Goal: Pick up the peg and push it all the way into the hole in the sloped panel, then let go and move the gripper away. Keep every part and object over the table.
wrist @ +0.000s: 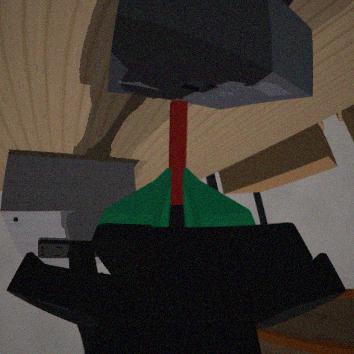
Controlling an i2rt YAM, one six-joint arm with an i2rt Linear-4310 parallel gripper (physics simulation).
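Places are measured from the arm's base along level axes (x ahead, y left, z up), in centimetres.
Pixels of known places: gripper, between the fingertips: point(176, 174); arm's base, origin of its link: point(80, 247).
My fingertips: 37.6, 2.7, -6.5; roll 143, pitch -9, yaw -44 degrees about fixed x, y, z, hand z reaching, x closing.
Note:
For each thing: its top centre in the pictures, then the offset to it from my fingertips, as dx, dy, dz. Level surfaces: height alone.
- red peg, centre of its top: point(185, 201) +0.5, +0.2, +2.3
- large dark grey block with slanted faces, centre of its top: point(223, 97) +5.8, +1.3, -2.9
- wooden table top, height of its surface: dz -11.9
The red peg point(178, 135) is a thin straight bar in the middle of the wrist view. My gripper point(176, 174) has its green fingertips shut on the peg, which sticks out beyond them towards the dark block. The peg's far end meets the lower edge of the large dark grey block with slanted faces point(195, 45), at the top of the view. This block appears to be the sloped panel's body. The hole does not show clearly, and I cannot tell whether the peg's tip is inside it.
The wooden table top point(45, 65) lies behind the dark block and bears dark shadows. A grey block point(70, 181) stands at the left, with a pale part below it. A brown wooden beam point(280, 159) is at the right, with thin black bars near it.

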